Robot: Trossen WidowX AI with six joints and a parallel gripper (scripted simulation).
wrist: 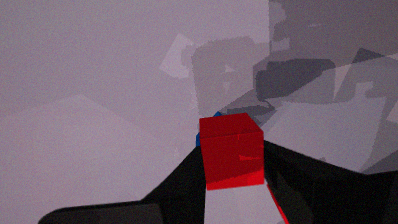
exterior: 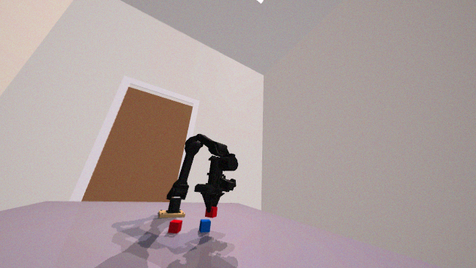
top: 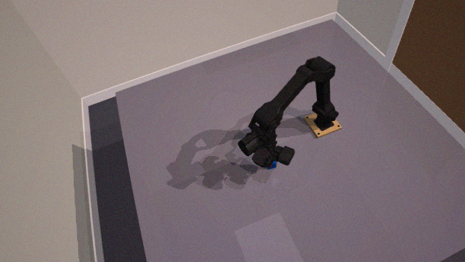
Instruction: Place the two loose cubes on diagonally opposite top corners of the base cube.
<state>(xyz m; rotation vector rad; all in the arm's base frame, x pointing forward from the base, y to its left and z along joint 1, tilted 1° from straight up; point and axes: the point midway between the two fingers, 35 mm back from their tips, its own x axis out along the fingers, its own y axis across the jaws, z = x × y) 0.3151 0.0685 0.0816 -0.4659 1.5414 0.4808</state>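
My gripper tip is now 2 cm past the blue base cube, 1 cm to the left of it and 5 cm above it.
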